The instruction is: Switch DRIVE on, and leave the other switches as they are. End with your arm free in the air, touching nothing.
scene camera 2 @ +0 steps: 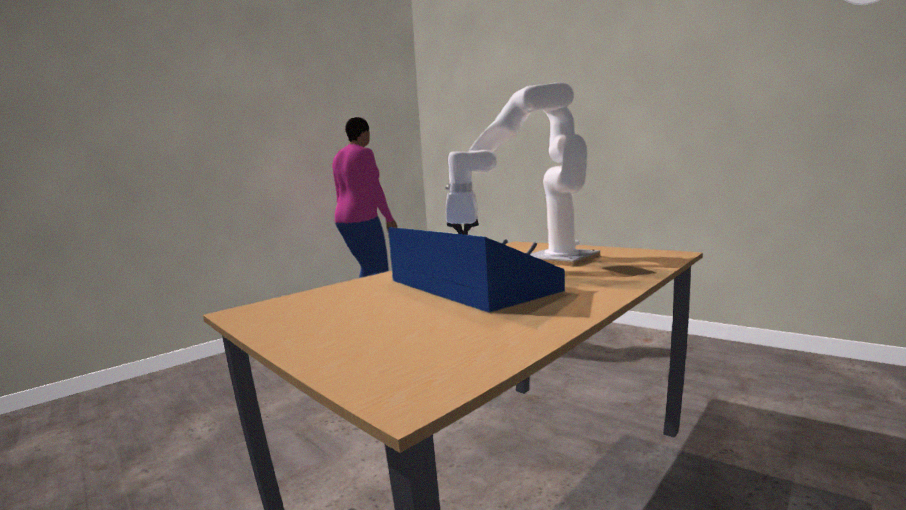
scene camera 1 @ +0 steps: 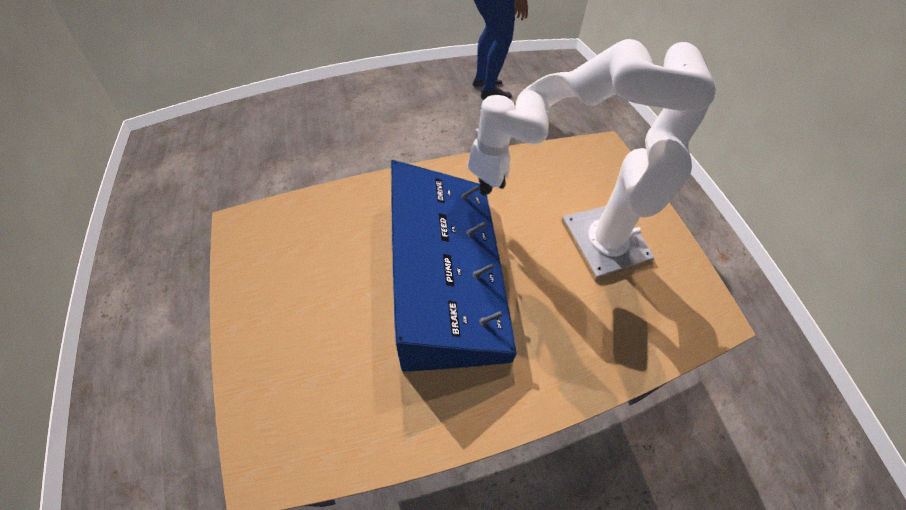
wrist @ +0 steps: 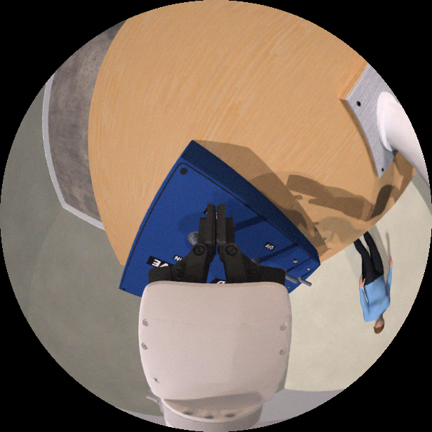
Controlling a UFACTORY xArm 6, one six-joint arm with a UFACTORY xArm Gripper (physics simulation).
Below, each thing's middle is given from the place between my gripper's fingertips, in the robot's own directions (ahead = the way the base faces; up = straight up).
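With the blue switch panel (scene camera 1: 440, 302), my hand is 15 cm short of it and 17 cm to the right of it, and it's sitting 1 cm higher than the panel.
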